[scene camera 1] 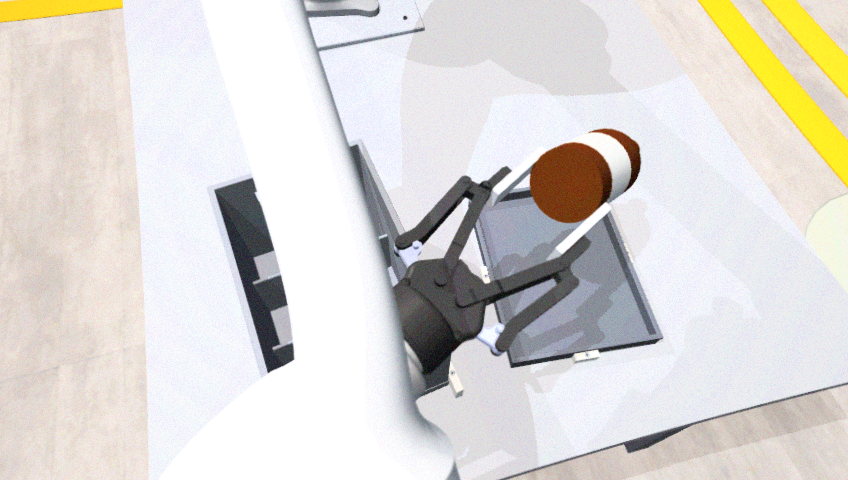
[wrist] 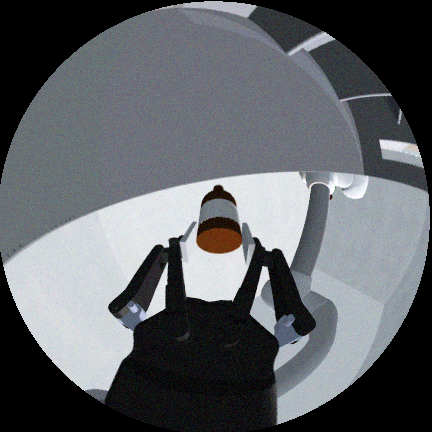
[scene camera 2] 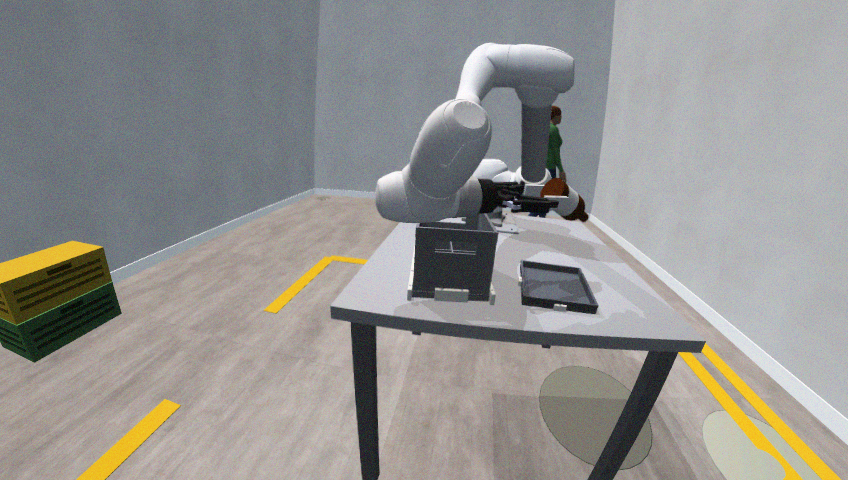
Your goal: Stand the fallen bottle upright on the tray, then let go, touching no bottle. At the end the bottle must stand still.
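Frame: origin at the arm's base, x ahead, y left, z up, level; centimetres.
Seen in the pictures: gripper, fingertip midpoint: (scene camera 1: 570,183) (wrist: 219,230) (scene camera 2: 555,196).
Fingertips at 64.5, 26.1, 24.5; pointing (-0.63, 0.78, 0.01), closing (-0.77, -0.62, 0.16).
Observation:
A point is followed by its place in that frame, as x, y, z.
The brown bottle with a white label (scene camera 1: 612,157) @(63.8, 29.5, 27.3) (scene camera 2: 573,205) @(65.5, 30.8, 23.1) (wrist: 218,209) @(64.2, 25.8, 21.0) is in the air, tilted, with its flat base up towards my gripper's side and its neck pointing down and away. My gripper (scene camera 1: 571,181) @(64.5, 26.1, 24.5) (scene camera 2: 553,193) @(64.5, 26.1, 24.5) (wrist: 219,230) @(64.5, 26.1, 24.5) lies roughly level and is shut on the bottle near its base, one white finger pad on each side. The shallow dark tray (scene camera 1: 621,297) @(66.5, 38.2, -0.8) (scene camera 2: 553,285) @(60.5, 30.2, -0.8) lies on the table below. The bottle hangs high above the table, beyond the tray's near part in scene camera 2. The tray cannot be made out in the wrist view.
A deep dark divided crate (scene camera 1: 235,205) @(55.6, -10.1, 12.2) (scene camera 2: 455,270) @(78.6, 5.3, 6.4) stands left of the tray, under my arm, which hides part of it in scene camera 1. The table (scene camera 2: 380,297) @(85.1, -10.7, -1.3) has a front edge near both containers. A person (scene camera 2: 554,145) stands behind the arm.

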